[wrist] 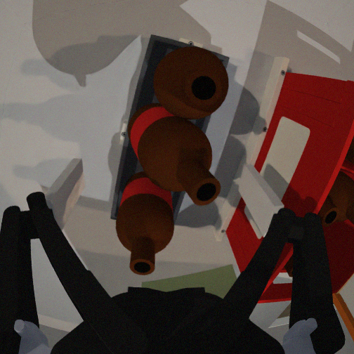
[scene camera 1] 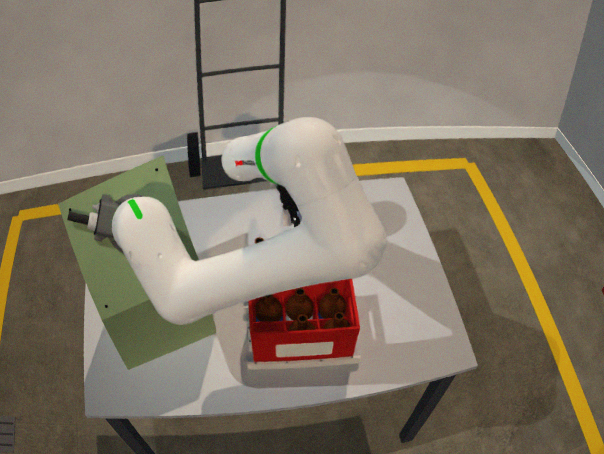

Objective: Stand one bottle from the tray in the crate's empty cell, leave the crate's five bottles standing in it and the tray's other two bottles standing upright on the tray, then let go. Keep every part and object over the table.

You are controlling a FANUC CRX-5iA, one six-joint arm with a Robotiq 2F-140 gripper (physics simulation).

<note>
In view: my gripper (wrist: 162, 174), a red-label bottle (wrist: 175, 154) and a red-label bottle (wrist: 144, 225).
</note>
